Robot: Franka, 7 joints.
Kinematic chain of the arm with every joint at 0, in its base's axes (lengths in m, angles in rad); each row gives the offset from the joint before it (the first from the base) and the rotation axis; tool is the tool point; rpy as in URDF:
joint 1: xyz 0 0 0.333 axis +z
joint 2: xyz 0 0 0 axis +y
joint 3: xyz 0 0 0.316 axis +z
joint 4: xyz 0.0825 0 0 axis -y
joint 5: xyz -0.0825 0 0.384 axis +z
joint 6: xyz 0 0 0 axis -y
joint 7: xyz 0.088 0 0 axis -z
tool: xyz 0 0 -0.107 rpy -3.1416 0 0
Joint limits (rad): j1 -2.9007..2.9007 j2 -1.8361..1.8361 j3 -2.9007..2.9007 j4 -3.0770..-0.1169 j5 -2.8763..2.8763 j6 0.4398..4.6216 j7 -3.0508..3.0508
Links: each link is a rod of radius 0.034 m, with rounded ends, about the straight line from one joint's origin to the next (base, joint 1, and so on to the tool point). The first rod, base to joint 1, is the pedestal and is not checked.
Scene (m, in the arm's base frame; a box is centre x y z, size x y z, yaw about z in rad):
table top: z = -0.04
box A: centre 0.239 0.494 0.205 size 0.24 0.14 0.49 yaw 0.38
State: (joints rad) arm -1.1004 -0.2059 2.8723 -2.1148 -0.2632 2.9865 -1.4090
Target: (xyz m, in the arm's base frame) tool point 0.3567 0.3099 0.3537
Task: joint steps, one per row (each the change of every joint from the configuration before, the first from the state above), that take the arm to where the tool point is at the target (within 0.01 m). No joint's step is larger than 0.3 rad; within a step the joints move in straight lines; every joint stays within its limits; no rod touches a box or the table.
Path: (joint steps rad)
1: -0.1316 0.2360 0.0071 0.0017 -0.0358 -0.0376 -0.0760
2: -0.1316 0.2359 0.0071 0.0017 -0.0358 -0.0376 -0.0760
3: -0.1316 0.2360 0.0071 0.0017 -0.0358 -0.0377 -0.0760
4: -0.1316 0.2359 0.0071 0.0017 -0.0358 -0.0376 -0.0760
5: -0.0252 -0.2799 -0.2695 -0.2407 0.0958 0.0427 0.1520
6: -0.0252 -0.2800 -0.2695 -0.2407 0.0957 0.0427 0.1520

